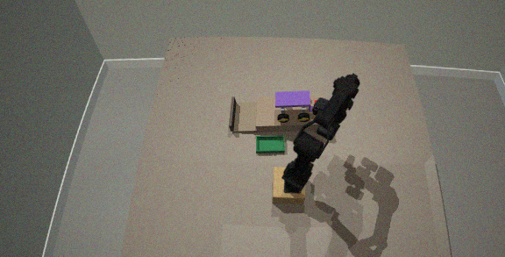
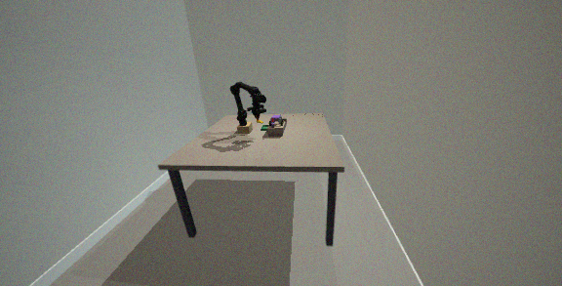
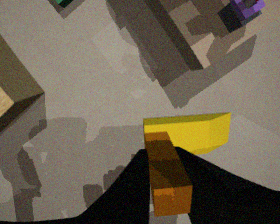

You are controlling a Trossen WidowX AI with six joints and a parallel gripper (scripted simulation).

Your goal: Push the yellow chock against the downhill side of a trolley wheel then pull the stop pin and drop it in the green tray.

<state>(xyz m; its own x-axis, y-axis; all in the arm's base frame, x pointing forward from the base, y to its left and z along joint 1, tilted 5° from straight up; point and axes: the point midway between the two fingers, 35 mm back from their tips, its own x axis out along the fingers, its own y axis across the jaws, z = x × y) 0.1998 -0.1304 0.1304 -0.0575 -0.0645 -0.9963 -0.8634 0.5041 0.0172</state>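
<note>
The yellow chock is 20 mm ahead of my gripper tip, 10 mm to the right of it and 10 mm below it. From my gripper tip the other things lie so: red-headed stop pin: 130 mm ahead, 50 mm to the left, 50 mm below; then green tray: 10 mm ahead, 230 mm to the left, 180 mm below; then purple-topped trolley: 150 mm ahead, 140 mm to the left, 60 mm below.
</note>
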